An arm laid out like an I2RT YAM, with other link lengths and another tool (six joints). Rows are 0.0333 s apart.
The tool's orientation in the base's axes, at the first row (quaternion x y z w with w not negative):
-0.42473 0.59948 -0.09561 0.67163
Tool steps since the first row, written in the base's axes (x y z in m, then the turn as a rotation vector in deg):
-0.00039 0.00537 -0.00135 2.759 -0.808 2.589
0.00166 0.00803 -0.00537 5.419 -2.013 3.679
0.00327 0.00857 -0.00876 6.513 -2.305 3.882
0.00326 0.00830 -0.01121 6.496 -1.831 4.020
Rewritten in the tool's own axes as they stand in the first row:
-0.00255 0.00441 0.00221 -0.634 -3.326 1.871
-0.00080 0.00803 0.00556 0.045 -5.834 3.593
0.00174 0.01008 0.00750 0.372 -6.571 4.414
0.00368 0.01159 0.00757 -0.035 -6.365 4.604

